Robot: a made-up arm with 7 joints. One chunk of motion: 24 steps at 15 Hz.
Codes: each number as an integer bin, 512 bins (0 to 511) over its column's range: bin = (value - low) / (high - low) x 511, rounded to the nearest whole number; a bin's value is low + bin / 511 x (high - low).
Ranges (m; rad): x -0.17..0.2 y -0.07..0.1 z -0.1..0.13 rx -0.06..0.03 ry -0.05..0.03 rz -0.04..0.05
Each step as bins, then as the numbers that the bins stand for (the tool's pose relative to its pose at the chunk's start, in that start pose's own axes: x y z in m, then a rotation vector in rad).
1 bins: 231 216 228 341 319 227
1 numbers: -0.0027 0.0019 0.0026 0.0001 -0.0001 0.0000
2 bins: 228 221 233 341 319 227
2 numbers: -0.0049 0.0035 0.0049 0.0001 -0.0001 0.0000
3 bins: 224 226 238 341 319 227
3 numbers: -0.0078 0.0052 0.0071 0.0001 -0.0001 0.0000
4 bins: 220 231 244 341 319 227
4 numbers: -0.0107 0.0068 0.0098 0.0001 -0.0001 0.0000
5 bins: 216 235 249 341 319 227
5 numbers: -0.0136 0.0082 0.0121 0.0001 -0.0001 0.0000
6 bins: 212 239 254 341 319 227
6 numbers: -0.0165 0.0095 0.0143 0.0001 -0.0001 0.0000
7 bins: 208 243 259 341 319 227
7 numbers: -0.0194 0.0108 0.0166 0.0001 -0.0001 0.0000
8 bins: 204 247 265 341 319 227
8 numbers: -0.0223 0.0122 0.0193 0.0001 -0.0001 0.0000
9 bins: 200 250 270 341 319 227
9 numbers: -0.0252 0.0132 0.0215 0.0001 -0.0001 0.0000
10 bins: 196 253 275 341 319 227
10 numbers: -0.0281 0.0142 0.0238 0.0001 -0.0001 0.0000
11 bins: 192 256 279 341 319 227
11 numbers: -0.0310 0.0152 0.0256 0.0001 -0.0001 0.0000
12 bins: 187 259 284 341 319 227
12 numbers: -0.0346 0.0162 0.0278 0.0001 -0.0001 0.0000
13 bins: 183 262 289 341 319 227
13 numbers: -0.0375 0.0172 0.0301 0.0001 -0.0001 0.0000
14 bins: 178 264 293 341 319 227
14 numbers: -0.0411 0.0178 0.0319 0.0001 -0.0001 0.0000
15 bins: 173 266 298 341 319 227
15 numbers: -0.0447 0.0185 0.0341 0.0001 -0.0001 0.0000
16 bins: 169 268 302 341 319 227
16 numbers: -0.0476 0.0192 0.0359 0.0001 -0.0001 0.0000
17 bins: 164 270 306 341 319 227
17 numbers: -0.0513 0.0198 0.0377 0.0001 -0.0001 0.0000
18 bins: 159 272 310 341 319 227
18 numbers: -0.0549 0.0205 0.0395 0.0001 -0.0001 0.0000
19 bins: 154 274 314 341 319 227
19 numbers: -0.0585 0.0212 0.0413 0.0001 -0.0001 0.0000
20 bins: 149 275 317 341 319 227
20 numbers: -0.0621 0.0215 0.0427 0.0001 -0.0001 0.0000
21 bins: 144 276 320 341 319 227
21 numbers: -0.0657 0.0218 0.0440 0.0001 -0.0001 0.0000
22 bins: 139 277 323 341 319 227
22 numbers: -0.0694 0.0222 0.0454 0.0001 -0.0001 0.0000
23 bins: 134 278 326 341 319 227
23 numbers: -0.0730 0.0225 0.0467 0.0001 -0.0001 0.0000
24 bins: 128 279 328 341 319 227
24 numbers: -0.0773 0.0228 0.0476 0.0001 -0.0001 0.0000
